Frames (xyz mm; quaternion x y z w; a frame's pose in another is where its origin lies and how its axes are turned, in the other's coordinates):
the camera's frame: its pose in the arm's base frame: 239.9 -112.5 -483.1 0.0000 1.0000 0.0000 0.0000
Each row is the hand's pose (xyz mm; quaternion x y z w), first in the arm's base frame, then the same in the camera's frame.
Working: the arm's base frame: its pose in the camera's frame: 239.9 112.5 -483.1 0.0000 1.0000 0.0000 0.0000

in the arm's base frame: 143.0 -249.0 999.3 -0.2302 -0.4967 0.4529 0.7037
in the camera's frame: 96.9 -136.5 -1482.4 0.4529 0.7037 0.2302 0.4967
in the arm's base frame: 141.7 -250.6 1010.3 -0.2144 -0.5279 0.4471 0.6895
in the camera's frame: 98.2 -138.1 -1493.4 0.4471 0.6895 0.2144 0.5279
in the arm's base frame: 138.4 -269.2 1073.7 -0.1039 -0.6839 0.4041 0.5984
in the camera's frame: 101.5 -156.7 -1556.8 0.4041 0.5984 0.1039 0.6839
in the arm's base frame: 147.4 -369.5 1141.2 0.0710 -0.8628 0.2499 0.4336
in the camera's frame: 92.5 -257.0 -1624.3 0.2499 0.4336 -0.0710 0.8628
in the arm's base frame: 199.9 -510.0 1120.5 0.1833 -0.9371 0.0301 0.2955
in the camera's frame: 40.0 -397.5 -1603.6 0.0301 0.2955 -0.1833 0.9371
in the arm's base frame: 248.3 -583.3 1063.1 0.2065 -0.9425 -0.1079 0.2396
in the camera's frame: -8.4 -470.8 -1546.2 -0.1079 0.2396 -0.2065 0.9425
